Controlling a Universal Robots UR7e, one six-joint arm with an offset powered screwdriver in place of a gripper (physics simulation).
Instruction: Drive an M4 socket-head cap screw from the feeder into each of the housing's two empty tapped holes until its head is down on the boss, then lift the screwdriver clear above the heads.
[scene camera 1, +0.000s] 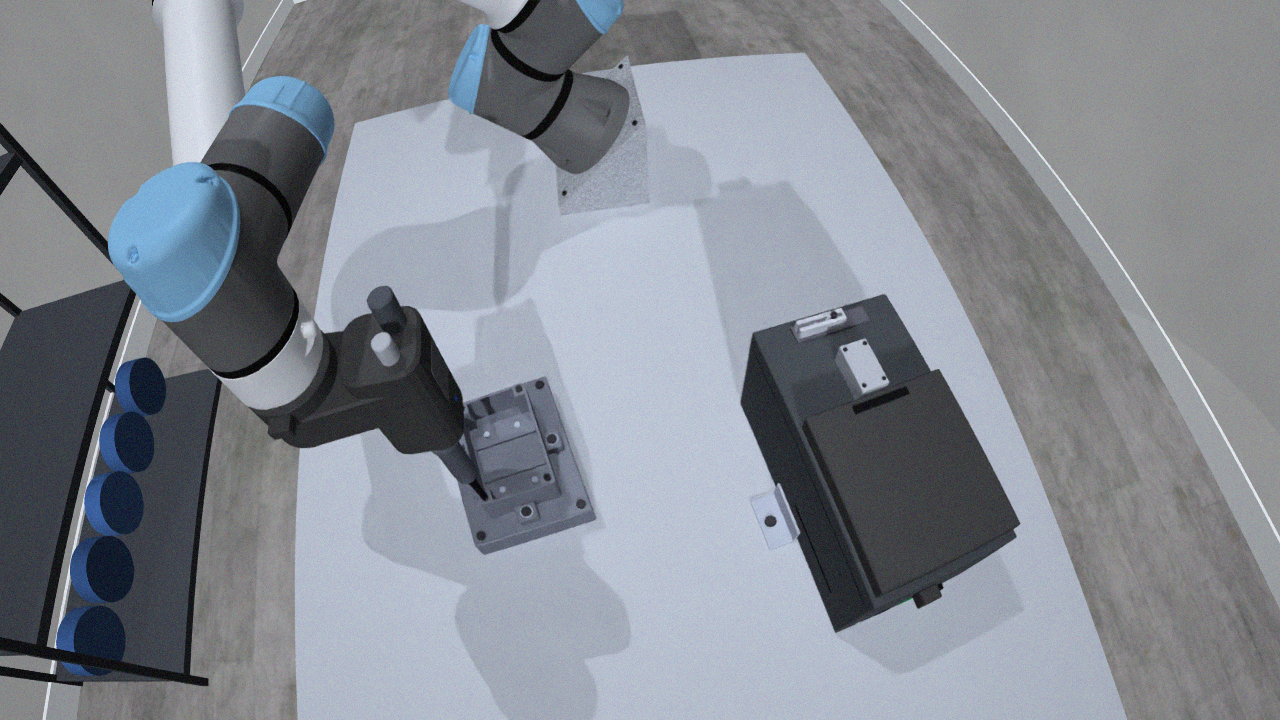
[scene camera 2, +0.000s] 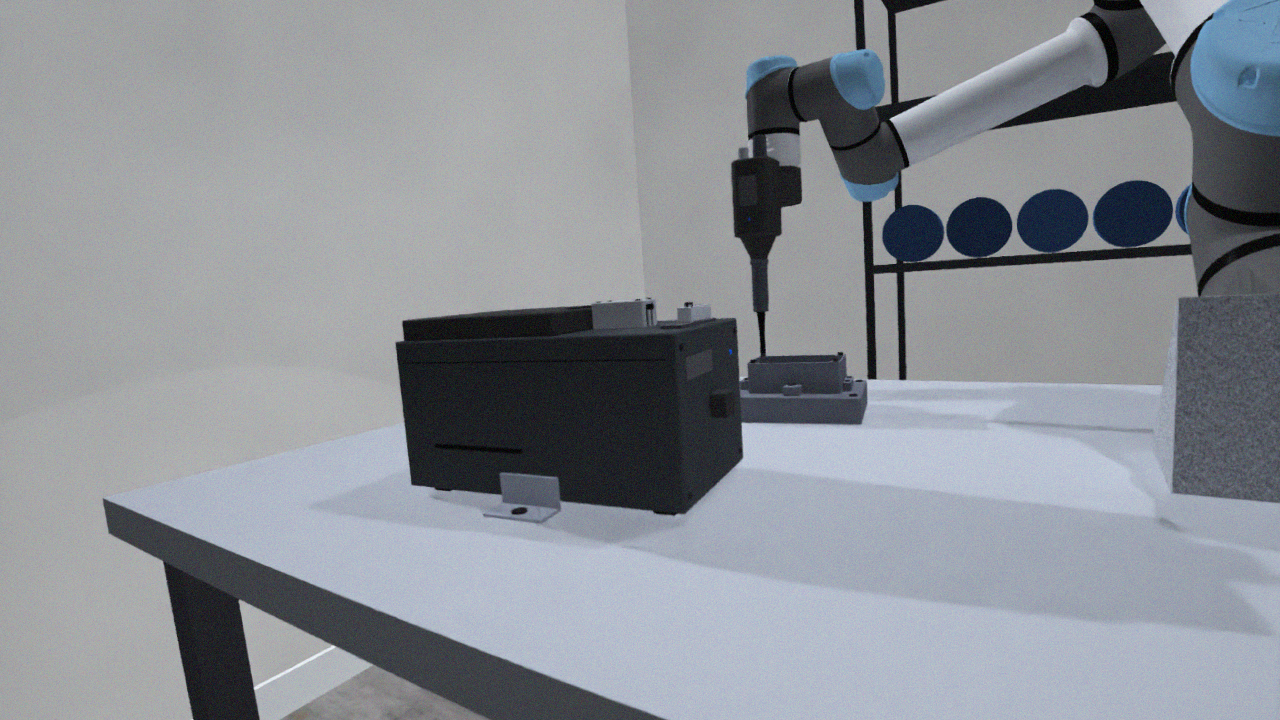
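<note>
The grey housing sits on a grey base plate. My screwdriver points down, its thin dark bit at the housing's near left corner in scene camera 1. In scene camera 2 the bit ends at the left end of the housing's rim. Whether the tip touches a boss or carries a screw is too small to tell. Dark round spots show at other corners of the housing; I cannot tell screw heads from holes. The black screw feeder stands on the table, well apart from the screwdriver.
A small metal bracket stands beside the feeder. The arm's base is on a speckled grey block at the table's back in scene camera 1. A black shelf rack with blue round bins stands beyond the table.
</note>
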